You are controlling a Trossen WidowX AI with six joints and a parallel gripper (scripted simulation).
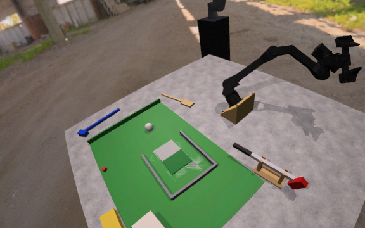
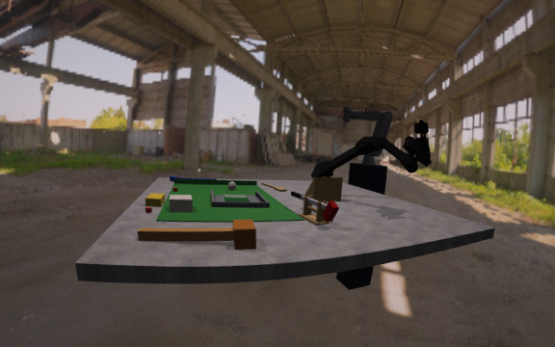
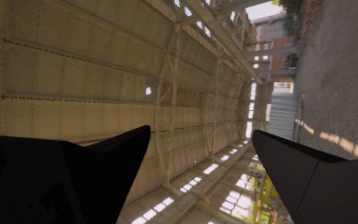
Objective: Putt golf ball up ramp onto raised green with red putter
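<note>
My gripper tip is now 41 cm short of the red putter, 30 cm above it and 10 cm to the left of it. Also, from my gripper tip: white golf ball: 65 cm to the right, 59 cm ahead, 33 cm below; then white block: 85 cm ahead, 33 cm below, 24 cm to the right; then wooden stand: 41 cm ahead, 32 cm below, 8 cm to the right.
</note>
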